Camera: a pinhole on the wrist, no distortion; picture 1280 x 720 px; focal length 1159.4 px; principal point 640.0 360.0 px. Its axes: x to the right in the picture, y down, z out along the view. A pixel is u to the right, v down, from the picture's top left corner.
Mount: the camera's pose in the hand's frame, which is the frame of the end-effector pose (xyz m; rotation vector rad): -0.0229 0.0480 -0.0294 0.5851 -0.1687 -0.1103
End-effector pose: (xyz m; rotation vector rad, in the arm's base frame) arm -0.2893 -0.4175 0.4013 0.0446 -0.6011 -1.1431
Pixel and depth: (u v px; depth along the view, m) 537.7 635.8 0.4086
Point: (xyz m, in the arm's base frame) -0.5646 -0.2483 0.6167
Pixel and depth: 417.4 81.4 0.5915
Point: -0.8412 -0.2628 0.4752
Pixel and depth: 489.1 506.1 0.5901
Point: -0.7397 -0.1962 0.6582
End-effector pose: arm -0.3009 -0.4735 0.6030 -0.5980 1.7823 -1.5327
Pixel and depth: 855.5 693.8 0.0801
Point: -0.2458 -0.4864 0.5838
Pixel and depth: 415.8 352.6 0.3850
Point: 0.0022 -0.5587 0.7704
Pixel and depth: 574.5 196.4 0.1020
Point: -0.2367 -0.4711 0.6284
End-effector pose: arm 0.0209 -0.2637 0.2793 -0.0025 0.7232 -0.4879
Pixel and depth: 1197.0 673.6 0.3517
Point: 0.2474 -0.4317 0.4943
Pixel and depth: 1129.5 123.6 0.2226
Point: 0.0726 -0.4071 0.3900
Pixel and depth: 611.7 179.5 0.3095
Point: 0.0196 -0.3966 0.5123
